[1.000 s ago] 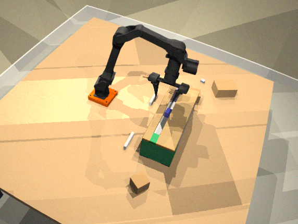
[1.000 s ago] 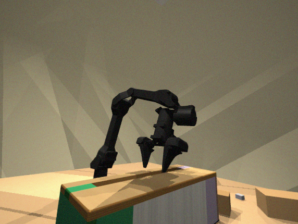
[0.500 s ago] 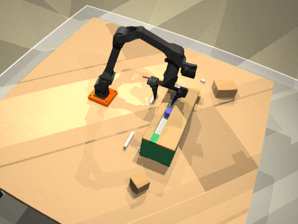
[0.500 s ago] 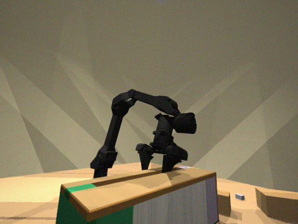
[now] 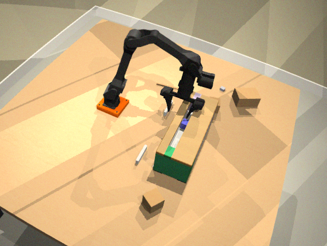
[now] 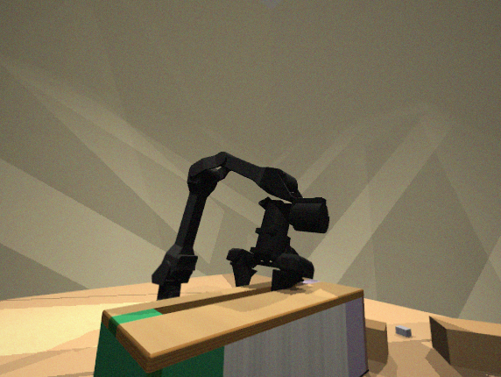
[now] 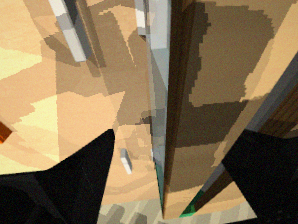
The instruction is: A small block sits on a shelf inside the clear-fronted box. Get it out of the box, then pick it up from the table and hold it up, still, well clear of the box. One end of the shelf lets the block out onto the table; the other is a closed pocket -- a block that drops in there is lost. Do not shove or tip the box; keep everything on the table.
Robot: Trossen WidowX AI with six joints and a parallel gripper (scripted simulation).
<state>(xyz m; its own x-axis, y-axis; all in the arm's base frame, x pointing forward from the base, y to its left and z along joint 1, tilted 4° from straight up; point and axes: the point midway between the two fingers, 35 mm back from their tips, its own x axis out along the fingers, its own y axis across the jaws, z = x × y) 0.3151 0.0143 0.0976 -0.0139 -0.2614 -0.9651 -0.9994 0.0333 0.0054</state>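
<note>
The blue block lies 5 cm ahead of my gripper tip and 4 cm to the right of it. Also, from my gripper tip: box 6 cm to the right, 3 cm ahead, 2 cm below; grey piece 36 cm to the left, 14 cm ahead, 8 cm below; wooden stick 24 cm to the left, 9 cm behind, 8 cm below.
</note>
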